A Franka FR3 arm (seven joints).
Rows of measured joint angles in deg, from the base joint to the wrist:
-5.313 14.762 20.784 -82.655 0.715 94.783 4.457
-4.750 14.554 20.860 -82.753 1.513 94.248 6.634
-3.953 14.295 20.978 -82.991 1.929 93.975 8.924
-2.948 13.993 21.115 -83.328 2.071 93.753 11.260
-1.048 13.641 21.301 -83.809 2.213 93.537 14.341
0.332 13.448 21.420 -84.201 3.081 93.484 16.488
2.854 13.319 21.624 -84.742 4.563 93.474 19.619
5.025 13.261 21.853 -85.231 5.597 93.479 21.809
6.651 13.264 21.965 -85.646 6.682 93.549 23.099
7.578 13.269 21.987 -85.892 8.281 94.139 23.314
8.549 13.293 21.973 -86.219 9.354 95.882 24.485
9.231 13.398 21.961 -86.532 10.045 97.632 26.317
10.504 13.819 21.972 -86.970 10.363 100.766 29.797
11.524 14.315 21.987 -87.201 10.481 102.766 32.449
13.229 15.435 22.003 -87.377 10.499 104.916 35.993
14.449 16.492 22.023 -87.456 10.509 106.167 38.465
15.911 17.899 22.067 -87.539 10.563 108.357 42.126
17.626 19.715 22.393 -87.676 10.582 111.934 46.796
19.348 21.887 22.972 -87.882 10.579 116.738 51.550
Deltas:
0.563 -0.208 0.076 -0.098 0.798 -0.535 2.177
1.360 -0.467 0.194 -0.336 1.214 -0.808 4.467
2.365 -0.769 0.331 -0.673 1.356 -1.030 6.803
4.265 -1.121 0.517 -1.154 1.498 -1.246 9.884
5.645 -1.314 0.636 -1.546 2.366 -1.299 12.031
8.167 -1.443 0.840 -2.087 3.848 -1.309 15.162
10.338 -1.501 1.069 -2.576 4.882 -1.304 17.352
11.964 -1.498 1.181 -2.991 5.967 -1.234 18.642
12.891 -1.493 1.203 -3.237 7.566 -0.644 18.857
13.862 -1.469 1.189 -3.564 8.639 1.099 20.028
14.544 -1.364 1.177 -3.877 9.330 2.849 21.860
15.817 -0.943 1.188 -4.315 9.648 5.983 25.340
16.837 -0.447 1.203 -4.546 9.766 7.983 27.992
18.542 0.673 1.219 -4.722 9.784 10.133 31.536
19.762 1.730 1.239 -4.801 9.794 11.384 34.008
21.224 3.137 1.283 -4.884 9.848 13.574 37.669
22.939 4.953 1.609 -5.021 9.867 17.151 42.339
24.661 7.125 2.188 -5.227 9.864 21.955 47.093

